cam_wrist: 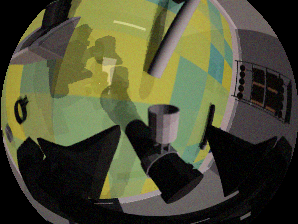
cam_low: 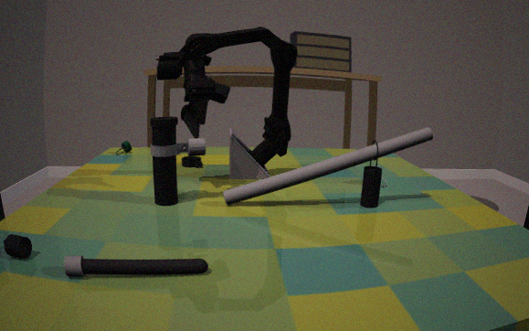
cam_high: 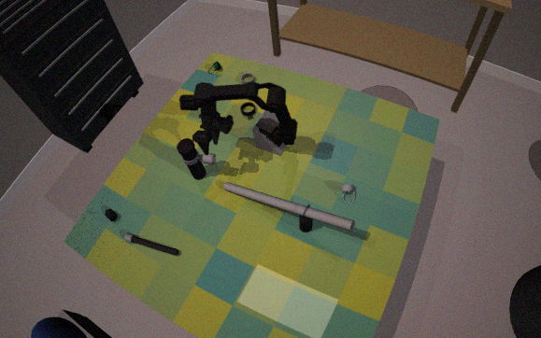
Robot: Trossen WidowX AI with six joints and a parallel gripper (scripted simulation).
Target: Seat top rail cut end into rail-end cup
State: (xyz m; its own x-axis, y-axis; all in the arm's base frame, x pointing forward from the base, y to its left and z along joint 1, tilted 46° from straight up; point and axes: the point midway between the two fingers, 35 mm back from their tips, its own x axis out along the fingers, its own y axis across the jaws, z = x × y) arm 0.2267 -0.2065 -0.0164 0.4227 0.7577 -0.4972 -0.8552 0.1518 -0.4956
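Right now my gripper tip is 30 mm short of the rail-end cup, 20 mm to the left of it and 30 mm above it. The rest, counted from my gripper tip: short black post (60 mm ahead, 420 mm to the left, 60 mm below); then green clip (520 mm behind, 400 mm to the right, 150 mm below).
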